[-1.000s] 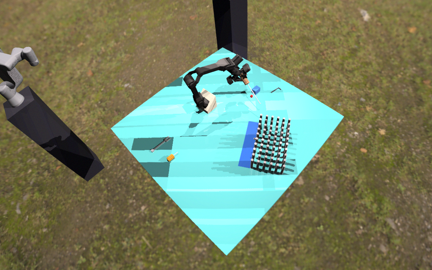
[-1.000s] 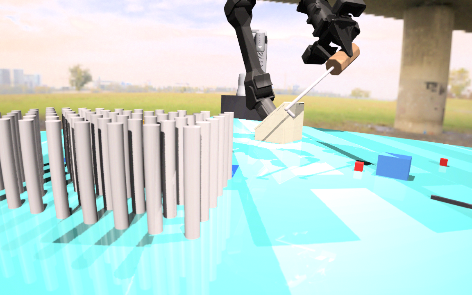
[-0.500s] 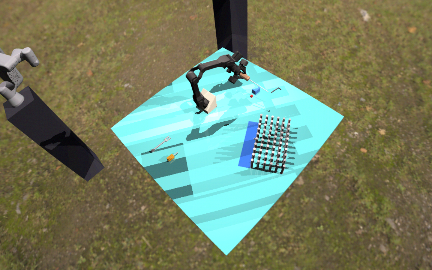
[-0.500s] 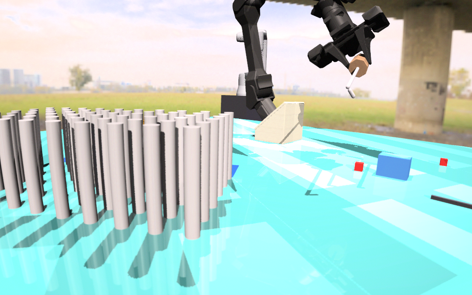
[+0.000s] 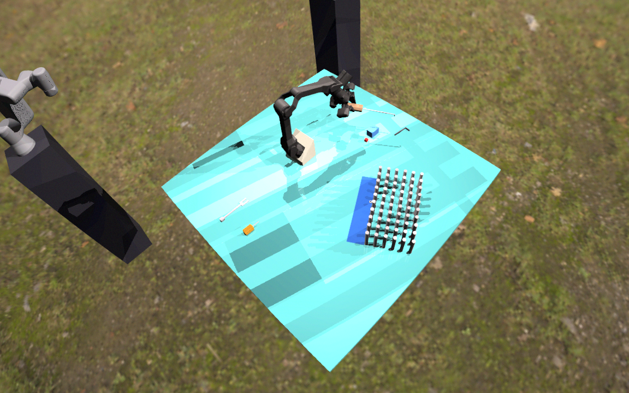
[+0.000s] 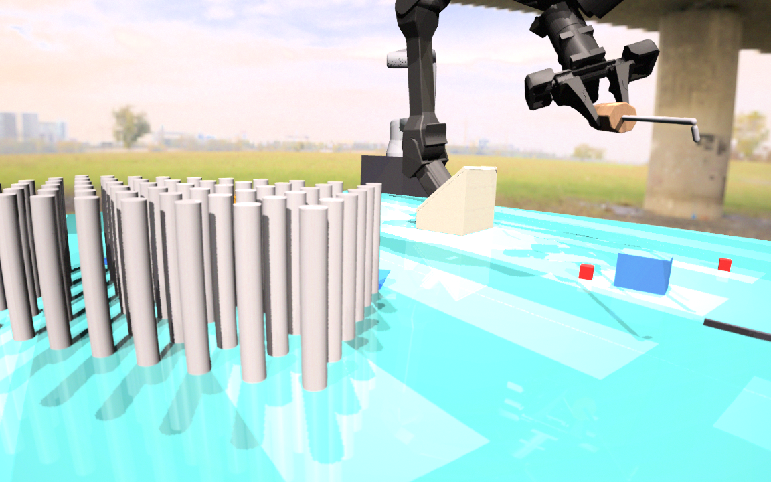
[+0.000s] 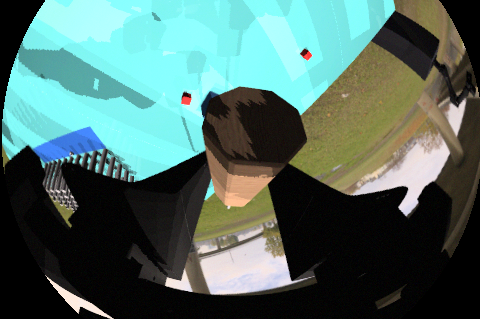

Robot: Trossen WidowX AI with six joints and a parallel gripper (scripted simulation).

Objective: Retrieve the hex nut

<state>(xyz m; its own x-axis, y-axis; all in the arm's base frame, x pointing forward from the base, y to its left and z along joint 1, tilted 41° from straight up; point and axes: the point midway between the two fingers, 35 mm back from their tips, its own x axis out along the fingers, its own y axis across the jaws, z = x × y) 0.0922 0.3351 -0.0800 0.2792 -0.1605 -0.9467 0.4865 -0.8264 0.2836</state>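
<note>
The wooden-handled hook tool is 90 mm ahead of my gripper tip, 50 mm to the left of it and 10 mm below it. The rest, counted from my gripper tip: dark hex key (190 mm ahead, 210 mm to the left, 190 mm below); then blue cube (70 mm ahead, 70 mm to the left, 170 mm below); then tiny grey hex nut (360 mm ahead, 280 mm to the right, 190 mm below).
</note>
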